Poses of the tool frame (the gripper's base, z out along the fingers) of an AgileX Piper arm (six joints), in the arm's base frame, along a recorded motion.
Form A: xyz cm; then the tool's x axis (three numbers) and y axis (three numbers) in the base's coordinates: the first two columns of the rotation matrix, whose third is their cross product.
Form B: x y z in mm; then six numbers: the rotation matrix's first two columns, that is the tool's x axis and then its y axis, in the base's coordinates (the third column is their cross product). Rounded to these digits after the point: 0 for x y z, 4 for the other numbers.
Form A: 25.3 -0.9 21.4 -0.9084 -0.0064 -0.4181 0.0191 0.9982 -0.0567
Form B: 253 -9 214 -0.9084 -0.0064 -0.4181 0.0191 0.9982 -0.0567
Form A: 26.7 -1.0 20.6 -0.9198 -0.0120 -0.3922 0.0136 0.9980 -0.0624
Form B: 267 -10 206 -0.9198 -0.0120 -0.3922 0.0136 0.9980 -0.0624
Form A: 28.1 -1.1 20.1 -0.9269 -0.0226 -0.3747 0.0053 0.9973 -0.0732
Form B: 281 -11 201 -0.9269 -0.0226 -0.3747 0.0053 0.9973 -0.0732
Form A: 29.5 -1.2 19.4 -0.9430 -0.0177 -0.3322 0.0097 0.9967 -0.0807
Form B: 295 -12 194 -0.9430 -0.0177 -0.3322 0.0097 0.9967 -0.0807
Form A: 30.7 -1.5 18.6 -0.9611 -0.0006 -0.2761 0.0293 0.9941 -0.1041
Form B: 307 -15 186 -0.9611 -0.0006 -0.2761 0.0293 0.9941 -0.1041
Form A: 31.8 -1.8 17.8 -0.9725 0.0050 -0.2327 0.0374 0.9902 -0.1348
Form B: 318 -18 178 -0.9725 0.0050 -0.2327 0.0374 0.9902 -0.1348
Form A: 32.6 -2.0 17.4 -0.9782 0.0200 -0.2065 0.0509 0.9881 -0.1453
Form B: 326 -20 174 -0.9782 0.0200 -0.2065 0.0509 0.9881 -0.1453
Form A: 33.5 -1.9 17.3 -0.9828 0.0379 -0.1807 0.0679 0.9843 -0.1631
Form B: 335 -19 173 -0.9828 0.0379 -0.1807 0.0679 0.9843 -0.1631
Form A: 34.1 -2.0 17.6 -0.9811 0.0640 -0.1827 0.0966 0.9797 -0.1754
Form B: 341 -20 176 -0.9811 0.0640 -0.1827 0.0966 0.9797 -0.1754
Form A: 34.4 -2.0 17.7 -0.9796 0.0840 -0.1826 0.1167 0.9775 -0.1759
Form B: 344 -20 177 -0.9796 0.0840 -0.1826 0.1167 0.9775 -0.1759
